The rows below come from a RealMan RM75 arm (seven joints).
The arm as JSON. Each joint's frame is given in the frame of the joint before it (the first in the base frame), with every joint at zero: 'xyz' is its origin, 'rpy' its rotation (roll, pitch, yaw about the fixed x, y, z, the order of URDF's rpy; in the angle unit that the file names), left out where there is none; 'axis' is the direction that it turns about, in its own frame. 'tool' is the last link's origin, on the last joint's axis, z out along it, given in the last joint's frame.
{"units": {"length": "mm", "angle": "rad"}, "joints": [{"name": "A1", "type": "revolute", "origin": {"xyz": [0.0, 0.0, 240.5]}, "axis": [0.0, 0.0, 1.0]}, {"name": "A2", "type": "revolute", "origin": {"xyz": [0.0, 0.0, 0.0], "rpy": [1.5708, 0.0, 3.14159]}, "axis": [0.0, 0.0, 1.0]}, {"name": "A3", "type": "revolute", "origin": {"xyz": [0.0, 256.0, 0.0], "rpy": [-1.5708, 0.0, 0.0]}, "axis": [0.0, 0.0, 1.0]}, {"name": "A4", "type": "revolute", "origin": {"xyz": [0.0, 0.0, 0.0], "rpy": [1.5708, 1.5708, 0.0]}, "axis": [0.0, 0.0, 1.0]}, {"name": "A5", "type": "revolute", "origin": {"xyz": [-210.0, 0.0, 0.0], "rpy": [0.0, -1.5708, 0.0]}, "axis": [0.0, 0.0, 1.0]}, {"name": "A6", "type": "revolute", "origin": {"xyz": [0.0, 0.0, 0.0], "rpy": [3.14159, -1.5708, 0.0]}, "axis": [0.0, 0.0, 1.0]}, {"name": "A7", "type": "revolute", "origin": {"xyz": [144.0, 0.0, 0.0], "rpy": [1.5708, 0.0, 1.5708]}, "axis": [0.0, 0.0, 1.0]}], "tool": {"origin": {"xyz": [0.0, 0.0, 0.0]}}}
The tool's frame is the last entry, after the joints.
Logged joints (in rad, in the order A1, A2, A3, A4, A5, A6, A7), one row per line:
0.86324 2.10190 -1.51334 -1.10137 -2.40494 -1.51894 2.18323
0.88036 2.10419 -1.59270 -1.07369 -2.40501 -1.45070 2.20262
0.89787 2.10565 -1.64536 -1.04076 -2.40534 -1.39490 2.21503
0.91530 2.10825 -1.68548 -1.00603 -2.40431 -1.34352 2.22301
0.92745 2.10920 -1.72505 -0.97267 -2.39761 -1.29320 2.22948
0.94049 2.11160 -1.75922 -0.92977 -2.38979 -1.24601 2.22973
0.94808 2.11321 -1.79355 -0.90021 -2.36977 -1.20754 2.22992
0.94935 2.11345 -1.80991 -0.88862 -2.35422 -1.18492 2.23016
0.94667 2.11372 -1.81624 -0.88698 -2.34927 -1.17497 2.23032
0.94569 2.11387 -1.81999 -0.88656 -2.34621 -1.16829 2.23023
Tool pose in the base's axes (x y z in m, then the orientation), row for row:
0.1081 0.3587 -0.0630 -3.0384 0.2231 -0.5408
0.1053 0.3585 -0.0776 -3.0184 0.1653 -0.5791
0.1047 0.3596 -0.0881 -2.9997 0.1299 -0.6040
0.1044 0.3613 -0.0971 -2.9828 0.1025 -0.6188
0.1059 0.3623 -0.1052 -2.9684 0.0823 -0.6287
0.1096 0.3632 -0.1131 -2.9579 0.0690 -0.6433
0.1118 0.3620 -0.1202 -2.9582 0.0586 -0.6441
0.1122 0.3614 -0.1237 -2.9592 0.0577 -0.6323
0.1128 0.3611 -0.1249 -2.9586 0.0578 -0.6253
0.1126 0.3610 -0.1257 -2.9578 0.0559 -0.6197
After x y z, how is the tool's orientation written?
As a rotation vector, in radians.
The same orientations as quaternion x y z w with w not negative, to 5 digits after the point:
-0.98169 0.07208 -0.17473 0.02369
-0.98017 0.05368 -0.18805 0.03184
-0.97868 0.04238 -0.19706 0.03946
-0.97753 0.03359 -0.20279 0.04676
-0.97656 0.02708 -0.20683 0.05309
-0.97532 0.02275 -0.21212 0.05685
-0.97535 0.01932 -0.21237 0.05673
-0.97613 0.01903 -0.20857 0.05749
-0.97653 0.01908 -0.20639 0.05851
-0.97685 0.01846 -0.20466 0.05949

